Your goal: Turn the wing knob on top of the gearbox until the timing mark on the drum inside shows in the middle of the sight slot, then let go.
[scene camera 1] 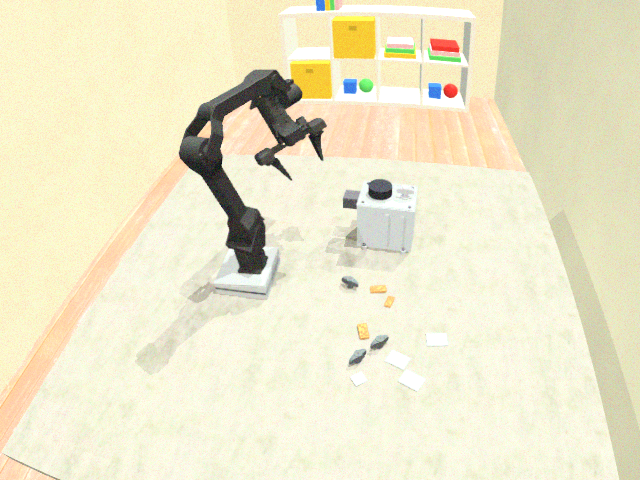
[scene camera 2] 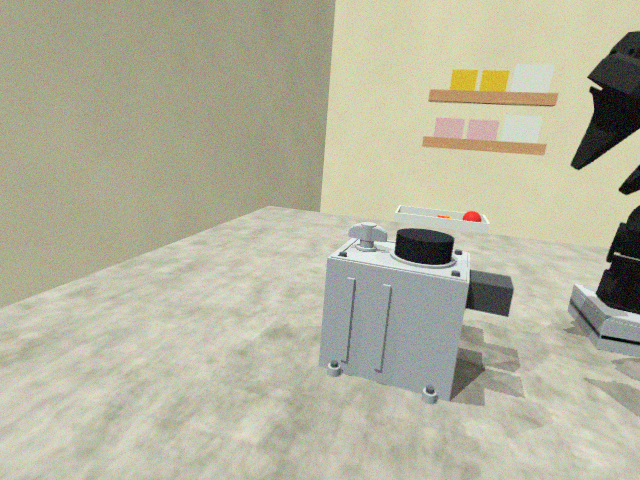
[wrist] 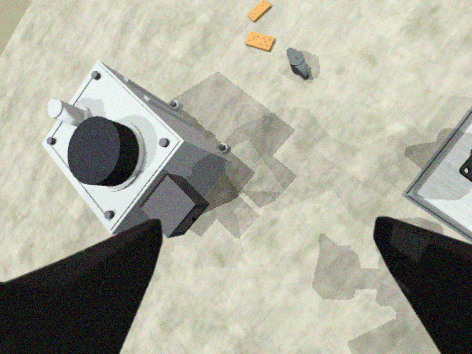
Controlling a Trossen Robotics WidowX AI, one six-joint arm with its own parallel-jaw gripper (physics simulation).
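Places are measured from the arm's base along level axes (x ahead, y left, z up), in centimetres.
Where they show: gripper, fingertip midpoint: (scene camera 1: 307,170) (scene camera 2: 598,181) (wrist: 267,228); arm's base, origin of the base link: (scene camera 1: 253,264) (scene camera 2: 626,305).
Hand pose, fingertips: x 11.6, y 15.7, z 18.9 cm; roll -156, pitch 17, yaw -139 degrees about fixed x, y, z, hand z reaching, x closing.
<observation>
Things, the pixels of their top centre, and the offset from my fingertips. "spot": a spot on its surface instead.
- grey gearbox, middle of its top: (wrist: 86,148) (scene camera 2: 426,229) (scene camera 1: 380,183) dz -6.6, dx +17.3, dy +7.2 cm
- round black cap, surface spot: (wrist: 95,150) (scene camera 1: 379,185) spot: dz -7.3, dx +17.0, dy +7.0 cm
- dark block, surface spot: (wrist: 170,205) (scene camera 2: 493,278) (scene camera 1: 351,195) spot: dz -11.2, dx +9.4, dy +7.1 cm
The grey gearbox (scene camera 1: 385,227) (scene camera 2: 395,330) (wrist: 120,100) stands upright right of the arm in the first scene view. Its pale wing knob (scene camera 1: 405,193) (scene camera 2: 367,232) (wrist: 65,111) is on the top, beside a round black cap (scene camera 1: 379,189) (scene camera 2: 424,246) (wrist: 95,150). In the wrist view the cap partly hides the knob. I cannot make out the sight slot or the timing mark in any view. My gripper (scene camera 1: 307,169) (scene camera 2: 599,180) (wrist: 267,228) is open and empty, in the air between the arm's base and the gearbox, off to the side of the knob and apart from it.
A dark block (scene camera 1: 351,199) (scene camera 2: 490,292) (wrist: 170,205) juts from the gearbox's side facing the arm. Dark stones (scene camera 1: 349,282) (wrist: 298,63), orange pieces (scene camera 1: 378,288) (wrist: 260,41) and white squares (scene camera 1: 436,339) lie on the mat. A white shelf unit (scene camera 1: 377,11) stands at the back.
</observation>
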